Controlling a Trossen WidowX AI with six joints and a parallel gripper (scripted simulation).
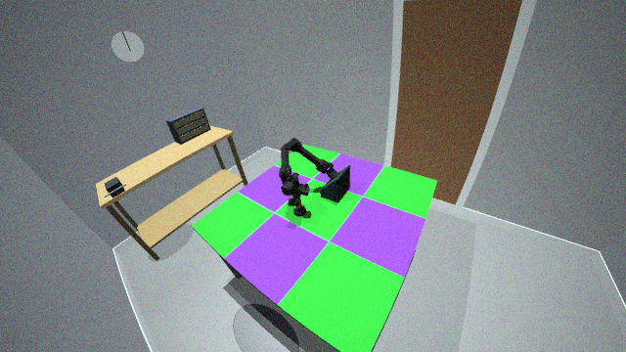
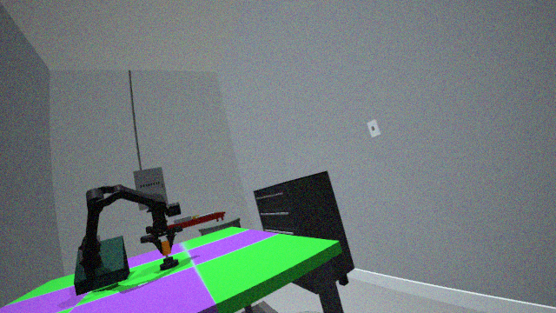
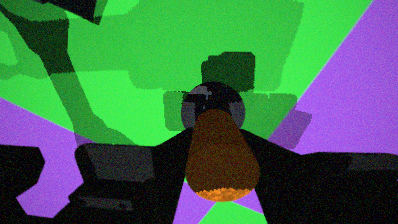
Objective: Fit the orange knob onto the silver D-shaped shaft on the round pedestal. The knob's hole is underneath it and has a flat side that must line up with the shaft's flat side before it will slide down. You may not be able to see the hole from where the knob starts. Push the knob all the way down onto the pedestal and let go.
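Right now the orange knob is 3 cm above my gripper tip. Also, from my gripper tip: pedestal 4 cm below.
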